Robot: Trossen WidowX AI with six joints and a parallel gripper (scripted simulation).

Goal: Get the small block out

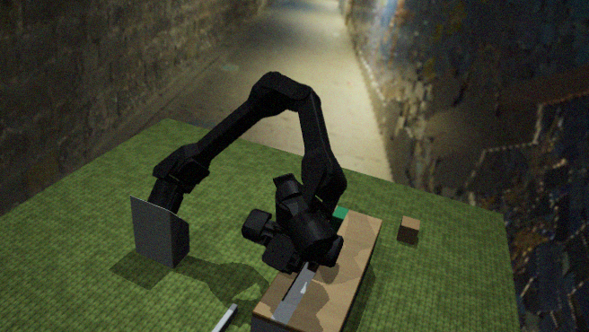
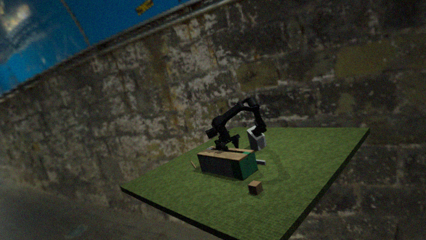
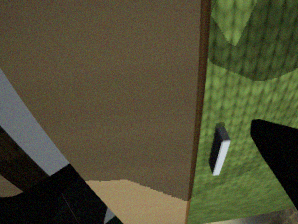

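Right now the tan block is 50 mm ahead of my gripper tip and 20 mm to the left of it. Round my gripper tip: wood-topped box 40 mm ahead, 30 mm below.
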